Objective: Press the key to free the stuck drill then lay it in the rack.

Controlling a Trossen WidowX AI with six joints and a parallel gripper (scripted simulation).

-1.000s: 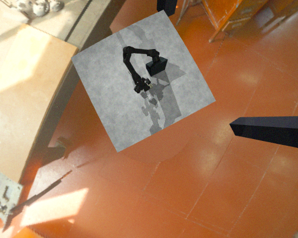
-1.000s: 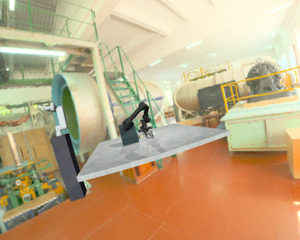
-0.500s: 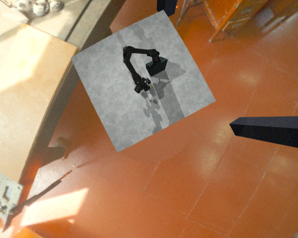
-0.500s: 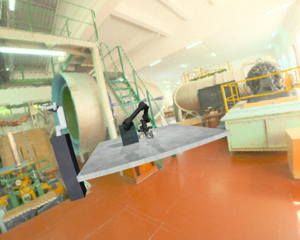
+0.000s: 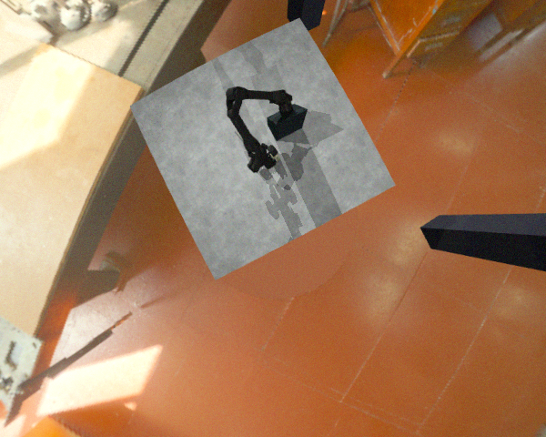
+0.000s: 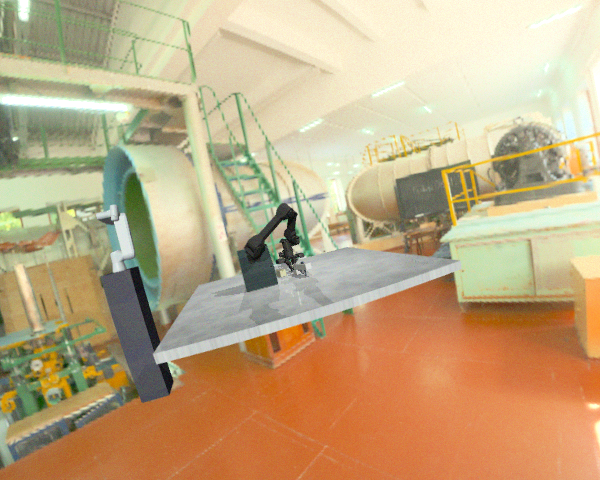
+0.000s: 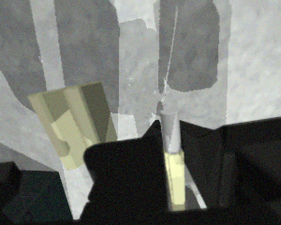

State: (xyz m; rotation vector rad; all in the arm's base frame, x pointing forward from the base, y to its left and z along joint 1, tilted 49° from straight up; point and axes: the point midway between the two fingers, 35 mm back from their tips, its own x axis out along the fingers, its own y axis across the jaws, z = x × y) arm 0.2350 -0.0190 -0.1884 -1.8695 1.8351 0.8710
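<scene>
Now: the drill 10 mm ahead of my gripper tip, 40 mm to the right of it and 40 mm above it. Also, from my gripper tip: small fixture: 20 mm ahead, 150 mm to the right, 30 mm above.
</scene>
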